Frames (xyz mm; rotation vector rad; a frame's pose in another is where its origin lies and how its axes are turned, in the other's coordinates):
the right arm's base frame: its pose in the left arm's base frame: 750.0 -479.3 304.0 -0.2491 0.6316 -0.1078
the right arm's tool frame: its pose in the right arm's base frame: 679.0 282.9 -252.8 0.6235 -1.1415 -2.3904
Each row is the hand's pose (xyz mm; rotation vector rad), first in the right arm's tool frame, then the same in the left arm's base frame.
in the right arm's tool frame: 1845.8 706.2 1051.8 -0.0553 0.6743 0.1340
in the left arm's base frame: 12.0 -619.3 1557.5 0.3509 -0.6871 -1.9851
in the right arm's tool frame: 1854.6 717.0 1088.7 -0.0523 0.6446 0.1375
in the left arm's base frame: 7.9 -598.2 1590.6 0.3206 -0.7060 -1.9910
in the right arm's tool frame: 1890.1 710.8 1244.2 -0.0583 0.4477 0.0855
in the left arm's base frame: -38.9 -486.4 1694.5 0.1482 -0.8258 -2.0972
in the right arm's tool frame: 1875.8 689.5 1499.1 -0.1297 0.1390 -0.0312
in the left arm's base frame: -64.9 -267.8 1825.5 -0.1486 -0.9551 -2.3070
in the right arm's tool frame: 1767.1 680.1 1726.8 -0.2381 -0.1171 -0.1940
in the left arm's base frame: -6.4 -36.1 1906.8 -0.4051 -1.0179 -2.5490
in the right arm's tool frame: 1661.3 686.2 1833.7 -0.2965 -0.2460 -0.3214
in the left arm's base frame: 70.9 91.4 1928.0 -0.5226 -1.0531 -2.7092
